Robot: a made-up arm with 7 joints.
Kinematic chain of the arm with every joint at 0, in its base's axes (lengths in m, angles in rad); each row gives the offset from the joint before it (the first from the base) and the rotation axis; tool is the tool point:
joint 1: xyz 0 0.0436 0 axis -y
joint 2: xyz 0 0.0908 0 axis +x
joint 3: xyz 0 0 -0.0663 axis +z
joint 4: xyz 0 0 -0.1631 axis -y
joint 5: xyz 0 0 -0.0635 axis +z
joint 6: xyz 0 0 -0.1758 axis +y
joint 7: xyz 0 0 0 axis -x
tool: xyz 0 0 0
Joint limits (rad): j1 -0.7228..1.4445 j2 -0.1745..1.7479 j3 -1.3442..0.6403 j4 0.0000..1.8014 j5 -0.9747..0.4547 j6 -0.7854..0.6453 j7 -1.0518..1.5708
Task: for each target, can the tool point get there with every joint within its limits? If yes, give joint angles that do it. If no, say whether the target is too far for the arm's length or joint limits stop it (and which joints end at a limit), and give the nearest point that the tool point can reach.
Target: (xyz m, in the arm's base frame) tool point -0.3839 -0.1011 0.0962
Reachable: no: joint limits stop it (at a limit: joint 1, joint 3, joint 4) | nearest point -0.0765 -0.0923 -0.1659 | short by 0.404 m
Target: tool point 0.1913 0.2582 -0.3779
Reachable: yes | joints 0.1162 0.2027 0.2748 0.6879 0.0668 -0.0733 -0.7134
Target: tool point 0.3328 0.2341 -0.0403
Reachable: yes | joints 1.0997 0.9881 -1.0651 1.4573 -0.1905 0.4839 -0.2256
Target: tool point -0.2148 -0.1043 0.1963
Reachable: no: joint limits stop it (at a limit: joint 1, joint 2, joint 3, joint 4) | nearest point -0.0485 -0.1195 -0.1341 | short by 0.370 m
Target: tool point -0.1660 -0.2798 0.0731
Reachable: no: joint limits stop it (at a limit: joint 1, joint 2, joint 3, joint 4) | nearest point -0.0485 -0.1195 -0.1341 | short by 0.287 m
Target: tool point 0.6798 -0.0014 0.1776
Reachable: no: too far | nearest point 0.4383 0.0495 0.0684 | short by 0.270 m
